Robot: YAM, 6 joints.
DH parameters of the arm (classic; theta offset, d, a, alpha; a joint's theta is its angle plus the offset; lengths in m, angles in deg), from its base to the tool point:
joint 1: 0 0.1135 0.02 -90
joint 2: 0 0 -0.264 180
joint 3: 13.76 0 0.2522 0
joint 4: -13.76 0 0.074 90
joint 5: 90 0 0 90
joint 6: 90 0.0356 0 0
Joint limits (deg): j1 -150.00..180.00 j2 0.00..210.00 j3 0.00..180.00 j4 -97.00..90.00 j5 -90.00..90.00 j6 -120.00..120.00
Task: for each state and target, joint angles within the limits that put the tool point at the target. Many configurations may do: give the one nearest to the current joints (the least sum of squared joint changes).
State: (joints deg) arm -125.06 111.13 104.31 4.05 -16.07 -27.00
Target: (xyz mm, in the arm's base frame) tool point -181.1 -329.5 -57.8
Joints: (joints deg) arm -120.30 144.03 69.65 -5.81 -16.06 -27.00
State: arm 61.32 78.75 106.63 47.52 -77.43 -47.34
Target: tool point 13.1 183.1 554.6
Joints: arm 74.80 69.13 84.94 47.71 -83.30 -47.34
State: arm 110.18 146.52 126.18 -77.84 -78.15 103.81
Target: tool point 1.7 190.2 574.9
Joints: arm 78.85 91.79 147.44 -84.50 -80.53 103.81
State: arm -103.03 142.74 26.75 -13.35 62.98 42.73
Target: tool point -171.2 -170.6 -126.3
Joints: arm -127.69 157.82 54.40 -3.34 61.18 42.73
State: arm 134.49 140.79 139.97 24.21 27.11 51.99
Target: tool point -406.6 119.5 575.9
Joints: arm 165.77 121.84 145.84 28.20 26.48 51.99
